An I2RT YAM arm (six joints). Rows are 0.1 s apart.
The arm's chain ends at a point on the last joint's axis. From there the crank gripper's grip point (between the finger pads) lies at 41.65 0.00 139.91 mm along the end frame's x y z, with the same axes.
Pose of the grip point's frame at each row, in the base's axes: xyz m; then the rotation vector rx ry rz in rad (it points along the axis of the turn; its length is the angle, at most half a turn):
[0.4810 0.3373 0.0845 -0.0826 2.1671 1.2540]
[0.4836 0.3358 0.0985 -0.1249 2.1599 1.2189]
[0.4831 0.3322 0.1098 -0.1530 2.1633 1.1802]
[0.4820 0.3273 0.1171 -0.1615 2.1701 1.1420]
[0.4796 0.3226 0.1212 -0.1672 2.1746 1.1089]
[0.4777 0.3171 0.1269 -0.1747 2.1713 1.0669]
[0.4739 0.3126 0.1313 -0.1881 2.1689 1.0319]
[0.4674 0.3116 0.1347 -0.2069 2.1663 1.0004]
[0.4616 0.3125 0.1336 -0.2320 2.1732 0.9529]
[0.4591 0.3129 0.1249 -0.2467 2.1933 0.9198]
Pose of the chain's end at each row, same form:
[0.4466 0.2150 0.1564 -0.0826 2.1671 1.2540]
[0.4481 0.2153 0.1728 -0.1249 2.1599 1.2189]
[0.4464 0.2140 0.1872 -0.1530 2.1633 1.1802]
[0.4435 0.2116 0.1974 -0.1615 2.1701 1.1420]
[0.4393 0.2092 0.2038 -0.1672 2.1746 1.1089]
[0.4343 0.2065 0.2117 -0.1747 2.1713 1.0669]
[0.4284 0.2044 0.2181 -0.1881 2.1689 1.0319]
[0.4203 0.2056 0.2233 -0.2069 2.1663 1.0004]
[0.4130 0.2101 0.2256 -0.2320 2.1732 0.9529]
[0.4109 0.2135 0.2203 -0.2467 2.1933 0.9198]

